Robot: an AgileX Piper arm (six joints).
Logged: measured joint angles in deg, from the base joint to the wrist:
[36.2, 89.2, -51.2, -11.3, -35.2, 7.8]
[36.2, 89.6, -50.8, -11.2, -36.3, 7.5]
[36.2, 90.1, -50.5, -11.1, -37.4, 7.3]
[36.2, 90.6, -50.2, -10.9, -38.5, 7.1]
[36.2, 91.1, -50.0, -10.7, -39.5, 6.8]
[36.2, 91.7, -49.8, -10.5, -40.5, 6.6]
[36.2, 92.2, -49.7, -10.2, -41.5, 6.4]
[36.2, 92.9, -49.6, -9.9, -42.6, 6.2]
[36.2, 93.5, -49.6, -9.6, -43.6, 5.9]
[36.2, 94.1, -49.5, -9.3, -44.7, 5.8]
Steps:
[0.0, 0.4, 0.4, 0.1, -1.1, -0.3]
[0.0, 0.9, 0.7, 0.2, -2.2, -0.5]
[0.0, 1.4, 1.0, 0.4, -3.3, -0.7]
[0.0, 1.9, 1.2, 0.6, -4.3, -1.0]
[0.0, 2.5, 1.4, 0.8, -5.3, -1.2]
[0.0, 3.0, 1.5, 1.1, -6.3, -1.4]
[0.0, 3.7, 1.6, 1.4, -7.4, -1.6]
[0.0, 4.3, 1.6, 1.7, -8.4, -1.9]
[0.0, 4.9, 1.7, 2.0, -9.5, -2.0]

